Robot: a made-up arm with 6 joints. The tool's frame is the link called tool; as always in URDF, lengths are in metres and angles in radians. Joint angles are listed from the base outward.
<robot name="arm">
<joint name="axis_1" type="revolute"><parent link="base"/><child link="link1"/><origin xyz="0 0 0.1" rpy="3.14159 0 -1.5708"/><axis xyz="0 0 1"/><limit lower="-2.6" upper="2.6"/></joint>
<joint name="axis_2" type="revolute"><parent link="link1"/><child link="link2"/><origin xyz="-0.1 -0.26 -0.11" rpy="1.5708 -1.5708 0"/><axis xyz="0 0 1"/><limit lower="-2.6" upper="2.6"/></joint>
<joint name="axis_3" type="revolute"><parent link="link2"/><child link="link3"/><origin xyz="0.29 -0.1 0.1" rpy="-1.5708 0 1.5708"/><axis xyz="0 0 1"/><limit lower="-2.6" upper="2.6"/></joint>
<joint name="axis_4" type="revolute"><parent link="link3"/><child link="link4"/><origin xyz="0.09 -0.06 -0.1" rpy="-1.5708 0 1.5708"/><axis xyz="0 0 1"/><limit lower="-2.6" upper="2.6"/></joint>
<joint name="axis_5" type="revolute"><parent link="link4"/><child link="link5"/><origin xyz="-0.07 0.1 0.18" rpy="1.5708 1.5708 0"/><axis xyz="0 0 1"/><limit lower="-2.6" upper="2.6"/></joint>
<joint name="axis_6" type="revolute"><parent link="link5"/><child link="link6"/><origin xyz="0.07 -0.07 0.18" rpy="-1.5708 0 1.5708"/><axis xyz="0 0 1"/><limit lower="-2.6" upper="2.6"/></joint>
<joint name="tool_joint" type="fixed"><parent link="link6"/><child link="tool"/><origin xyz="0.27 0.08 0.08" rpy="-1.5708 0 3.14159"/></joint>
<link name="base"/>
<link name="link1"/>
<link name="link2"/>
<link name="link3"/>
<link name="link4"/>
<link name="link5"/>
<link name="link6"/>
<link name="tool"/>
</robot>
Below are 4 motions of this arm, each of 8 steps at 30 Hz.
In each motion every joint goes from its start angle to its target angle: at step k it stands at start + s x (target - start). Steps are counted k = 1, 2, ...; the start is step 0. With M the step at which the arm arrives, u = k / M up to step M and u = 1 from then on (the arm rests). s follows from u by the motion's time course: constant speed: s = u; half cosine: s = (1 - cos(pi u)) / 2; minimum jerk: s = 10 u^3 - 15 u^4 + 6 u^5.
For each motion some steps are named. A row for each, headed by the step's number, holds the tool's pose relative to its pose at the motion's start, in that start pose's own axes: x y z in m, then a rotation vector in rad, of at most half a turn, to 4 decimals.
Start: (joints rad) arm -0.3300 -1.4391 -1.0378 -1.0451 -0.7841 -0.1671
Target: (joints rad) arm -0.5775 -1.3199 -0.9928 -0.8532 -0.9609 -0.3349
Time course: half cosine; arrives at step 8
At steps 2, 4, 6, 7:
2: -0.0200 0.0023 0.0057 0.0268 0.0101 0.0193
4: -0.0692 0.0032 0.0199 0.0929 0.0386 0.0692
6: -0.1194 -0.0025 0.0345 0.1603 0.0736 0.1240
7: -0.1348 -0.0057 0.0390 0.1811 0.0857 0.1419

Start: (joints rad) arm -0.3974 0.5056 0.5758 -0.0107 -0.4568 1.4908
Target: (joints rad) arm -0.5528 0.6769 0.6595 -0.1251 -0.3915 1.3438
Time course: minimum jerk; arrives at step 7
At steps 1, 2, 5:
1: -0.0023 0.0050 0.0017 0.0069 0.0070 -0.0024
2: -0.0140 0.0309 0.0111 0.0431 0.0437 -0.0144
5: -0.0690 0.1738 0.0835 0.2610 0.2540 -0.0705

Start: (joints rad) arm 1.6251 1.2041 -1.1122 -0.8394 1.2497 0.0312
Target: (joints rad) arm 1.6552 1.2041 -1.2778 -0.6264 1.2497 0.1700
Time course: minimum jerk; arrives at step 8
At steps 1, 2, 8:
1: 0.0000 0.0004 -0.0010 -0.0027 -0.0056 -0.0015
2: 0.0002 0.0026 -0.0063 -0.0177 -0.0362 -0.0097
8: 0.0128 0.0199 -0.0566 -0.1790 -0.3393 -0.0967

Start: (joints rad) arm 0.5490 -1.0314 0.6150 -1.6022 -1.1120 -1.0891
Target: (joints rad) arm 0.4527 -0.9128 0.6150 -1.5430 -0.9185 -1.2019
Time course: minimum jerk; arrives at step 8
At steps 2, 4, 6, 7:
2: -0.0102 -0.0078 -0.0018 -0.0151 -0.0022 0.0253
4: -0.0480 -0.0375 -0.0098 -0.0775 -0.0139 0.1178
6: -0.0836 -0.0666 -0.0198 -0.1468 -0.0308 0.2027
7: -0.0912 -0.0729 -0.0223 -0.1630 -0.0352 0.2203

